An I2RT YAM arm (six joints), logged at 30 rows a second.
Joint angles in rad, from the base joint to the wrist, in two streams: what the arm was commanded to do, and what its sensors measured. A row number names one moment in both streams.
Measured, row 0:
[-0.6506 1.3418 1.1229 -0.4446 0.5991 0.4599]
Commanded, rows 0 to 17:
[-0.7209 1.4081 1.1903 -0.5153 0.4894 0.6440]
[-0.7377 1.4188 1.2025 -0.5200 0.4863 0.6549]
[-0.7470 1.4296 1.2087 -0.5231 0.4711 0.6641]
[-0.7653 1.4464 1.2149 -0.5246 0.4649 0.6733]
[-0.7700 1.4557 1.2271 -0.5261 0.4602 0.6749]
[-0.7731 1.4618 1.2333 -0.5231 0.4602 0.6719]
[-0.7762 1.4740 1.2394 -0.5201 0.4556 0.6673]
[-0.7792 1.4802 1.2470 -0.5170 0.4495 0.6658]
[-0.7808 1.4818 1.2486 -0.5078 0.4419 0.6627]
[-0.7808 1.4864 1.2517 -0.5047 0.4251 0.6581]
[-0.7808 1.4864 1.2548 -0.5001 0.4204 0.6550]
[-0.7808 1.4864 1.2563 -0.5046 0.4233 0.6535]
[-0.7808 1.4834 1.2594 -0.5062 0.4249 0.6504]
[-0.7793 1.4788 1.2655 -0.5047 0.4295 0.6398]
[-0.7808 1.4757 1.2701 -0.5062 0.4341 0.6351]
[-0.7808 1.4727 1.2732 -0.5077 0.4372 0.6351]
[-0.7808 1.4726 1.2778 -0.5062 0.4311 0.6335]
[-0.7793 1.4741 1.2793 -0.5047 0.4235 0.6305]
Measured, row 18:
[-0.7776 1.4837 1.2327 -0.5186 0.4366 0.6365]
